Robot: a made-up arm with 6 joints.
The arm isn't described. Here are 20 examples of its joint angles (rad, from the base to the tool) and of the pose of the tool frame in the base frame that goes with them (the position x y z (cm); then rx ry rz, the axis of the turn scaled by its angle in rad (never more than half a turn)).
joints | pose
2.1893 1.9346 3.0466 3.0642 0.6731 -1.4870 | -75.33 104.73 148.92 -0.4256 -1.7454 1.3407
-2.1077 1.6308 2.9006 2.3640 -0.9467 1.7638 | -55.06 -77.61 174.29 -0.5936 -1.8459 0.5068
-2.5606 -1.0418 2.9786 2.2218 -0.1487 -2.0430 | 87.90 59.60 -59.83 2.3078 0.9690 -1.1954
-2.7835 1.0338 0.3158 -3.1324 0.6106 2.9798 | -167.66 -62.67 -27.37 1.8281 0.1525 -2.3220
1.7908 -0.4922 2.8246 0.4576 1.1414 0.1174 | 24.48 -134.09 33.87 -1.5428 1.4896 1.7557
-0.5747 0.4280 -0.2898 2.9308 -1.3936 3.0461 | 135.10 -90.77 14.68 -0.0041 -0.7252 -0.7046
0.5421 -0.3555 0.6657 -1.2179 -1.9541 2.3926 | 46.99 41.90 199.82 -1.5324 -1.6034 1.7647
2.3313 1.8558 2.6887 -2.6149 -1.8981 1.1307 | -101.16 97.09 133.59 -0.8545 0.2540 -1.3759
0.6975 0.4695 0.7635 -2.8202 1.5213 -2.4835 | 135.23 107.82 122.87 -1.1975 0.9547 0.7012
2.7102 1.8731 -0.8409 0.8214 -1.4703 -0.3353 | 48.98 -11.82 -39.62 2.5116 0.5962 1.0353
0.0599 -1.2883 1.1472 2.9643 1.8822 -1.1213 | -128.35 -5.45 133.76 -2.0334 -0.5678 -0.4334
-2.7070 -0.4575 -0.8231 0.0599 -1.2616 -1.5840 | -115.29 -52.68 35.08 -1.4899 0.8847 1.5217
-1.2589 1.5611 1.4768 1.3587 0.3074 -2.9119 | 71.43 -208.65 38.95 1.4441 -0.7352 -0.7610
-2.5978 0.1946 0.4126 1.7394 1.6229 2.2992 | -128.72 -93.22 127.62 2.0549 -1.0215 -0.7417
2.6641 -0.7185 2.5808 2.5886 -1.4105 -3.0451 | 130.49 -59.71 29.67 -1.8649 -0.0617 1.5798
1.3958 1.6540 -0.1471 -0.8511 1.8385 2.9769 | 20.96 62.80 -99.73 -2.9846 -0.8861 -0.1723
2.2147 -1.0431 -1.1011 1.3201 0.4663 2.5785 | -77.80 93.94 69.41 0.6943 2.7242 1.1068
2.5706 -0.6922 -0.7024 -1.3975 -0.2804 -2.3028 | -114.77 69.39 88.21 -0.4632 -2.9523 0.8757
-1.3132 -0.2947 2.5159 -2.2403 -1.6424 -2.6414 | -22.12 125.02 108.56 1.2207 0.8076 -0.1212
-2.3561 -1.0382 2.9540 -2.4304 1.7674 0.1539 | 69.91 82.03 -38.04 0.0579 -1.0559 1.3586
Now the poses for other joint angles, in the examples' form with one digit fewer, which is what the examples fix.
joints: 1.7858 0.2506 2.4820 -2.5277 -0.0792 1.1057
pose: 13.8 -66.0 193.9 -1.866 0.629 -1.702
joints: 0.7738 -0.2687 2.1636 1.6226 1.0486 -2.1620
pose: -85.1 -67.0 168.0 -0.173 -2.196 1.403
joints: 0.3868 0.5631 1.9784 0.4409 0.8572 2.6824
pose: 43.3 22.3 224.6 -1.248 -0.685 -2.667
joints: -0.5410 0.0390 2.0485 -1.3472 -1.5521 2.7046
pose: -30.5 33.5 205.0 -2.821 -1.251 -0.153
